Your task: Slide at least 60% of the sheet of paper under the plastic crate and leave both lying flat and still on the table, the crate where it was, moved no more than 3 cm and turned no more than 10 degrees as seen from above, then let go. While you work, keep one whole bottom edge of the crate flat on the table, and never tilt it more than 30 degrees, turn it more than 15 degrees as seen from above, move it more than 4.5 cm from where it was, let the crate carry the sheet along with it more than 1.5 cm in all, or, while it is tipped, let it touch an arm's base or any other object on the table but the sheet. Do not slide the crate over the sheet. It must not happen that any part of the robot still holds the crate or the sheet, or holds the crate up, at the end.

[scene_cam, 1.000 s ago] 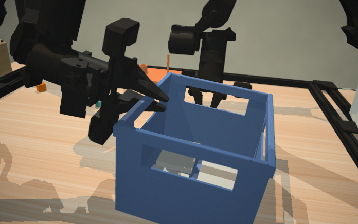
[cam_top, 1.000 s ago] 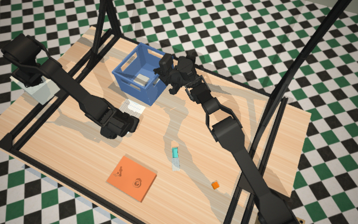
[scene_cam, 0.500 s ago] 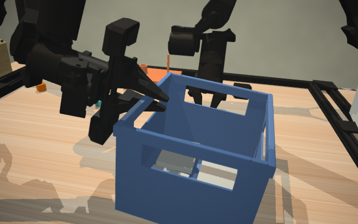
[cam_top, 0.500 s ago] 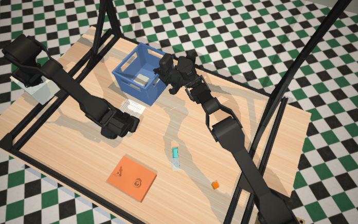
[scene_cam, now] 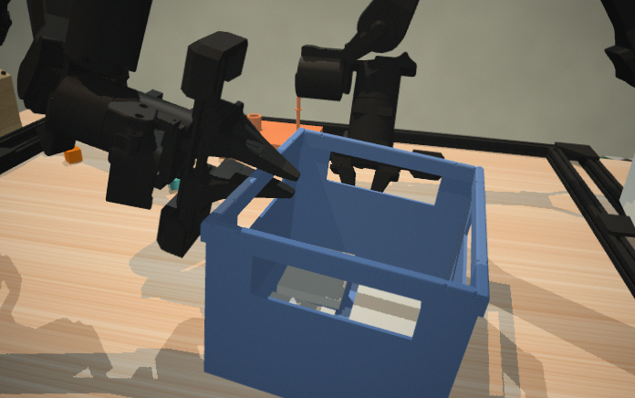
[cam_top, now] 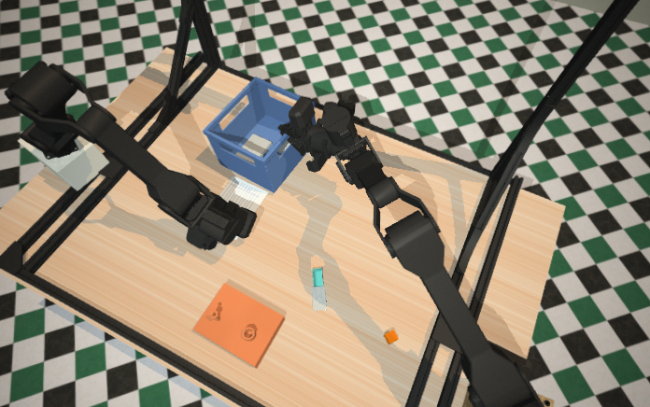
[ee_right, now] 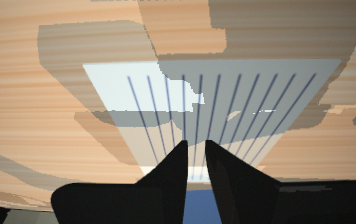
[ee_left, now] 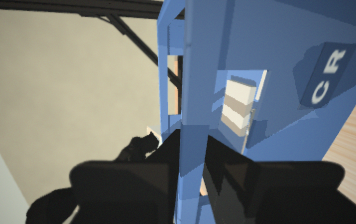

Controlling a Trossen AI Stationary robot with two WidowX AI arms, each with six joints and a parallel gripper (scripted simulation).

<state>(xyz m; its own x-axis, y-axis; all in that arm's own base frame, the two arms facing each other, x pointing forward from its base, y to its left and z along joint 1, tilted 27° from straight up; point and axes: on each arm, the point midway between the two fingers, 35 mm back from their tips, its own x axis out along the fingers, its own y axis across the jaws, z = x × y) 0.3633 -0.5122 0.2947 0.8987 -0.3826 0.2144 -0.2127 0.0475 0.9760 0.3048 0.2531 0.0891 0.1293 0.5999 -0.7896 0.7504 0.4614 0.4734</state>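
Now: the blue plastic crate 21 cm behind my right hand, 4 cm above it and 3 cm to the right of it. The rest, counted from my right hand: paper 3 cm below, 3 cm behind.
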